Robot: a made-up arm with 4 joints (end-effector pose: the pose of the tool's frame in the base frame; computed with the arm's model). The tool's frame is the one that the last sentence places.
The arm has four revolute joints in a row. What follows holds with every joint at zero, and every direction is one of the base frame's.
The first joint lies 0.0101 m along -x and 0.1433 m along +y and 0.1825 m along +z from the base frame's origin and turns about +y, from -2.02 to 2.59 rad.
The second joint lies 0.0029 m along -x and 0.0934 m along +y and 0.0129 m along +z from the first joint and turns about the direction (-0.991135, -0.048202, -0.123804), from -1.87 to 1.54 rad.
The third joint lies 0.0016 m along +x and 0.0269 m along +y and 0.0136 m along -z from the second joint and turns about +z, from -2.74 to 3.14 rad.
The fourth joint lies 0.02 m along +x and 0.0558 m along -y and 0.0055 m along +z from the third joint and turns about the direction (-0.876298, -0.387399, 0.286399), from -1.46 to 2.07 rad.
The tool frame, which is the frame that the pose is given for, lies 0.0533 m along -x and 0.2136 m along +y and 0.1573 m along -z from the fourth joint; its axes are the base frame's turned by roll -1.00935, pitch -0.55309 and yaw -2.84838 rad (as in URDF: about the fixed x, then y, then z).
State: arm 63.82 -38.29 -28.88 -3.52
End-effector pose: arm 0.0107 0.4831 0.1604 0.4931 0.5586 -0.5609 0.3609
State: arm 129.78 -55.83 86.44 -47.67
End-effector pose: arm 0.1767 0.2115 0.3017 0.0954 0.4512 -0.8006 -0.3825
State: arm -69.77 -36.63 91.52 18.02
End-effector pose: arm 0.1085 0.3577 0.0180 0.7567 0.1780 -0.2818 -0.5625
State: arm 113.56 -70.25 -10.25 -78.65
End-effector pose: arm 0.1626 0.1743 0.0027 0.7114 0.0198 -0.5418 -0.4471
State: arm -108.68 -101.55 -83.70 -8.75
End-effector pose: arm -0.1786 0.3802 0.2719 0.4328 -0.2710 0.7816 -0.3583
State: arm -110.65 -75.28 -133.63 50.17
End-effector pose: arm 0.0391 0.5063 0.1280 0.0549 0.0912 -0.7452 0.6583
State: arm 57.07 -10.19 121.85 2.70
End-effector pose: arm -0.2159 0.1855 0.1822 0.7157 -0.5794 0.3559 -0.1596
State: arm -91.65 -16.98 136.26 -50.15
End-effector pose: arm -0.0267 0.1070 0.0321 0.4042 -0.3264 -0.4686 -0.7145
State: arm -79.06 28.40 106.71 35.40
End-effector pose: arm 0.2017 0.1209 0.1114 0.3910 0.0023 -0.6087 -0.6904
